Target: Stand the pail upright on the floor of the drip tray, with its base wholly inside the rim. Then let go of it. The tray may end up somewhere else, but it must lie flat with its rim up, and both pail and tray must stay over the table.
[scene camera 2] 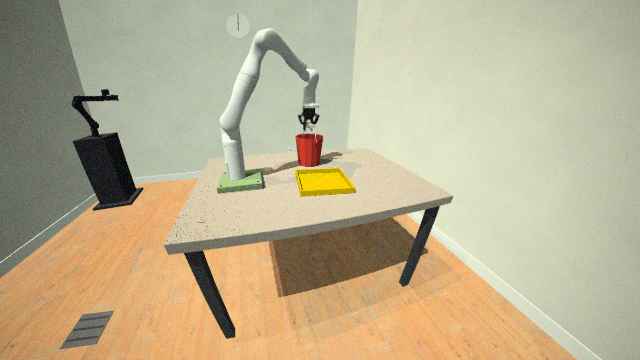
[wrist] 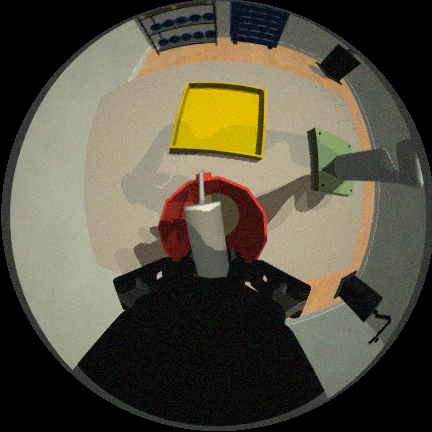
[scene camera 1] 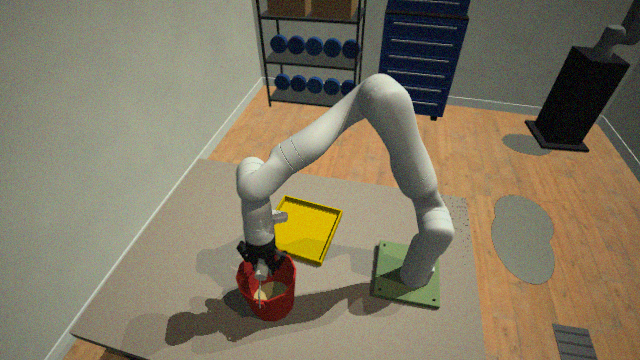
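Pixels of known places: gripper, between the fingertips: [scene camera 2: 308, 130] [wrist: 213, 253] [scene camera 1: 264, 272]; arm's base, origin of its link: [scene camera 2: 237, 176] [wrist: 341, 167] [scene camera 1: 413, 275].
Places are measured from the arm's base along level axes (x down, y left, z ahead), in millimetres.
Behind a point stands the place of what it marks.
The red pail [scene camera 1: 280, 306] @(z 415, x -81, y 193 mm) [scene camera 2: 309, 152] @(z 435, x -71, y 59 mm) [wrist: 252, 215] @(z 387, x -104, y 117 mm) stands upright on the table, beside the tray and apart from it. Its wire handle is raised, with a pale cylindrical grip [scene camera 1: 261, 273] @(z 453, x -239, y 180 mm) [wrist: 207, 240] @(z 457, x -239, y 107 mm) above the opening. My gripper [scene camera 1: 262, 266] @(z 459, x -186, y 146 mm) [scene camera 2: 309, 125] @(z 459, x -186, y 146 mm) [wrist: 213, 253] @(z 459, x -186, y 146 mm) points down over the pail and is shut on this grip, one finger on each side. The fingertips are partly hidden by the grip and the gripper body. The yellow drip tray [scene camera 1: 312, 225] @(z 375, x 21, y -197 mm) [scene camera 2: 327, 181] @(z 443, x 21, y -175 mm) [wrist: 220, 117] @(z 419, x 22, y -164 mm) lies flat, rim up, with nothing in it; the arm hides one corner in scene camera 1.
The arm's green base plate [scene camera 1: 390, 260] @(z 76, x -3, y -50 mm) [scene camera 2: 240, 182] @(z 12, x -3, y -86 mm) [wrist: 317, 175] @(z 131, x 3, y 34 mm) is fixed to the table [scene camera 1: 170, 215] @(z 976, x 25, y -185 mm) [scene camera 2: 380, 200] @(z 584, x 26, y -436 mm) [wrist: 120, 130] @(z 788, x 26, y -227 mm), to the right of the tray and pail in scene camera 1. A wall runs along the table's left side there. A shelf rack and blue cabinet stand beyond the table.
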